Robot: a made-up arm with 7 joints.
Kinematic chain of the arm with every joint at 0, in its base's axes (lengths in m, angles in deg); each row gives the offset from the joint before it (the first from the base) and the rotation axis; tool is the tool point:
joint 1: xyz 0 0 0 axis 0 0.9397 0.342
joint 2: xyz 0 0 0 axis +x
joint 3: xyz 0 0 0 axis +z
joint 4: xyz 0.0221 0 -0.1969 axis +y
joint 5: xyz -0.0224 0 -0.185 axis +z
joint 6: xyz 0 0 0 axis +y
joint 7: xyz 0 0 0 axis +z
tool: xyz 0 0 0
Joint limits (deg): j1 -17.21..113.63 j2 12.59..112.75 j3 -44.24..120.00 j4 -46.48..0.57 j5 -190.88..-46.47 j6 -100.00..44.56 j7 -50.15..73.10
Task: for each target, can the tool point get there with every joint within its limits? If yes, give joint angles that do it. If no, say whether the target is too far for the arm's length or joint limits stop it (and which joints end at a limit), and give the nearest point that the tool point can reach.
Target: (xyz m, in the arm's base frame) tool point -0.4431 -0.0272 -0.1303
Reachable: no: too far | nearest point -0.3682 -0.0226 -0.1083 | short by 0.078 m
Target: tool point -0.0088 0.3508 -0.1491
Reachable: yes | joints 21.95 67.51 5.10 -28.07 -145.73 19.23 27.04
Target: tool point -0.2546 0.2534 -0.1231
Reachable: yes | joints 69.01 55.27 -11.06 -31.48 -158.32 -67.19 4.04
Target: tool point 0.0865 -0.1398 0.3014
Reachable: no: joint limits stop it (at a limit: joint 2, joint 4) | nearest point 0.0397 0.2613 0.2568 | short by 0.406 m
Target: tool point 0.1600 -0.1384 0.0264
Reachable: no: joint limits stop it (at a limit: joint 1, joint 2, joint 4) | nearest point 0.2068 -0.0216 -0.3043 | short by 0.354 m
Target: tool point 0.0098 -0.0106 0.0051
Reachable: no: joint limits stop it (at a limit: joint 1, joint 2, joint 4) | nearest point 0.2047 -0.0242 -0.3055 | short by 0.367 m
